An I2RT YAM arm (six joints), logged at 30 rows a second.
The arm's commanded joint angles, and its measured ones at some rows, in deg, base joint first. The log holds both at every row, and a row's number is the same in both.
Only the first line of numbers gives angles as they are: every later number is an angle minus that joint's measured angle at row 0.
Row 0, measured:
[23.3 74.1 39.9 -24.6 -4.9 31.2]
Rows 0 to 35, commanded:
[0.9 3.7 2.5 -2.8 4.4 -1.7]
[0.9 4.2 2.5 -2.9 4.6 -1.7]
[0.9 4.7 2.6 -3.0 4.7 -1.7]
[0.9 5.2 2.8 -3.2 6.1 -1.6]
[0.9 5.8 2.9 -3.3 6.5 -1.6]
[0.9 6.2 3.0 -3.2 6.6 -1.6]
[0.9 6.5 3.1 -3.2 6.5 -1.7]
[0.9 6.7 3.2 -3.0 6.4 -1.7]
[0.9 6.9 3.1 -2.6 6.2 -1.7]
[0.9 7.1 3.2 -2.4 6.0 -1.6]
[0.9 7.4 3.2 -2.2 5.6 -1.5]
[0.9 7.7 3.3 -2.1 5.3 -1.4]
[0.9 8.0 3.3 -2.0 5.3 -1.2]
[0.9 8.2 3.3 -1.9 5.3 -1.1]
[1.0 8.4 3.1 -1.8 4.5 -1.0]
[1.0 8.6 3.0 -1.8 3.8 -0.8]
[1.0 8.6 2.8 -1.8 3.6 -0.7]
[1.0 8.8 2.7 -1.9 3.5 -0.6]
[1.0 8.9 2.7 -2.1 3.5 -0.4]
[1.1 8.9 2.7 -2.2 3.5 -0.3]
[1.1 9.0 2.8 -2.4 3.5 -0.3]
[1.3 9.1 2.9 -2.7 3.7 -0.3]
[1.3 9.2 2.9 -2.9 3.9 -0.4]
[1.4 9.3 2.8 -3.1 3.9 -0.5]
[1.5 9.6 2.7 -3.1 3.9 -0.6]
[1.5 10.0 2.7 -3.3 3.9 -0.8]
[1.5 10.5 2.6 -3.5 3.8 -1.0]
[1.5 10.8 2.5 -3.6 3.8 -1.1]
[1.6 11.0 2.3 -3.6 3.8 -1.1]
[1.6 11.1 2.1 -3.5 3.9 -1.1]
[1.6 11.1 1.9 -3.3 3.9 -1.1]
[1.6 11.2 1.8 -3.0 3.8 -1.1]
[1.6 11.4 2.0 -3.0 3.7 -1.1]
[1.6 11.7 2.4 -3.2 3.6 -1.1]
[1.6 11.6 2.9 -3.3 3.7 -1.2]
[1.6 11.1 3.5 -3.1 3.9 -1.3]
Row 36, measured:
[1.1 9.3 2.8 -1.8 3.9 -0.8]
